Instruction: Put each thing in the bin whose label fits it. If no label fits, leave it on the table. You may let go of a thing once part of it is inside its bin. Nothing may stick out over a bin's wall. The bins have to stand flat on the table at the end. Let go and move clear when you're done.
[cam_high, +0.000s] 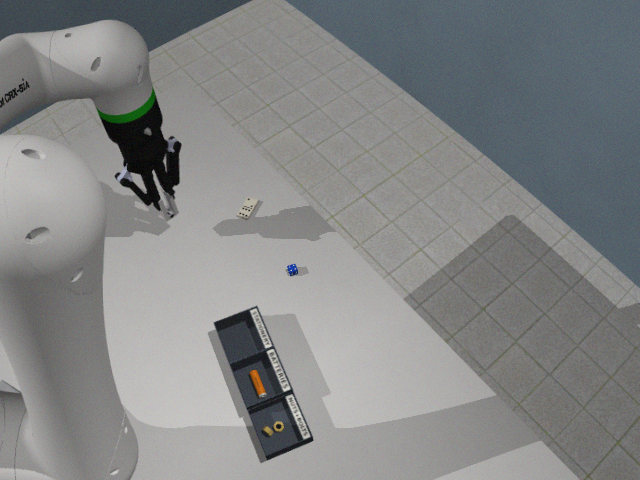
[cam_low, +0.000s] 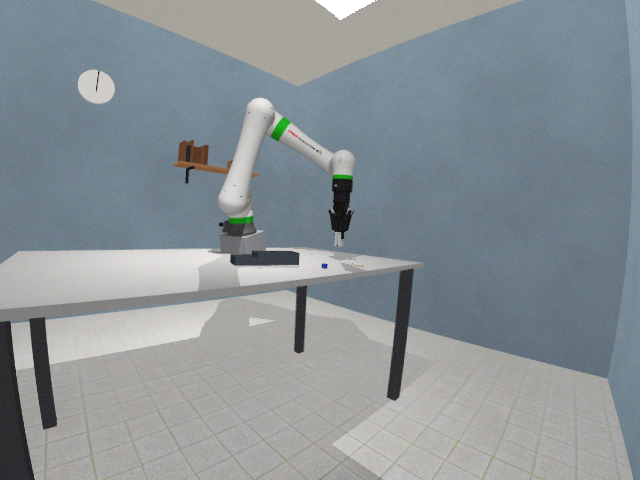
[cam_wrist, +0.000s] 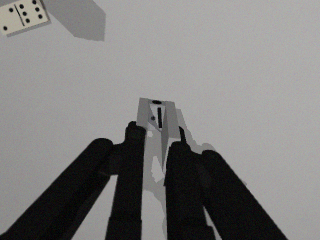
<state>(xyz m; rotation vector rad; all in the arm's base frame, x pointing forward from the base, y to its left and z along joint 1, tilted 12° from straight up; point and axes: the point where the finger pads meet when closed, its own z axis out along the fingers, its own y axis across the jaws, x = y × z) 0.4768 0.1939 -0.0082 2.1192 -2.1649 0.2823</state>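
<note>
The dark three-part bin lies 9 cm behind my hand, 36 cm to the right of it and 8 cm below it. Also, from my hand: cream domino: 14 cm ahead, 6 cm to the right, 10 cm below; then silver sharpener: 3 cm below; then blue die: 10 cm ahead, 24 cm to the right, 9 cm below.
</note>
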